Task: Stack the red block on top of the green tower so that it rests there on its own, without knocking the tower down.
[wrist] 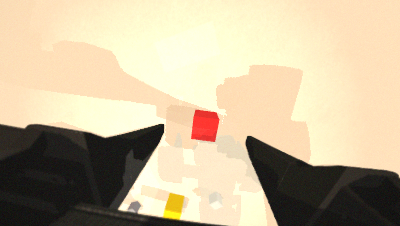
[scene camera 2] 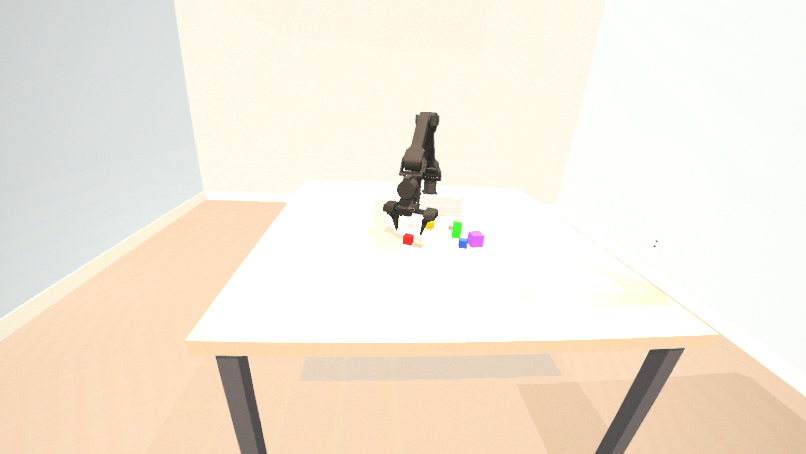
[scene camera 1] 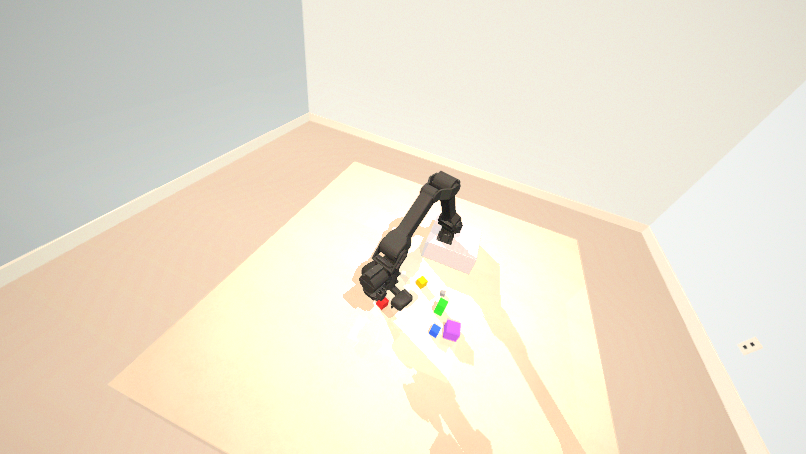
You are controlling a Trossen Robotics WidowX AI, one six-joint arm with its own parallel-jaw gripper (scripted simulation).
Labels:
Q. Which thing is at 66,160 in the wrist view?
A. My gripper.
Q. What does my gripper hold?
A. Nothing.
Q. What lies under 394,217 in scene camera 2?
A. My gripper.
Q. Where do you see a red block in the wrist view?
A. At 205,123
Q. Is my gripper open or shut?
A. Open.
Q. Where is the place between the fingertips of my gripper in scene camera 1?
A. At 383,298

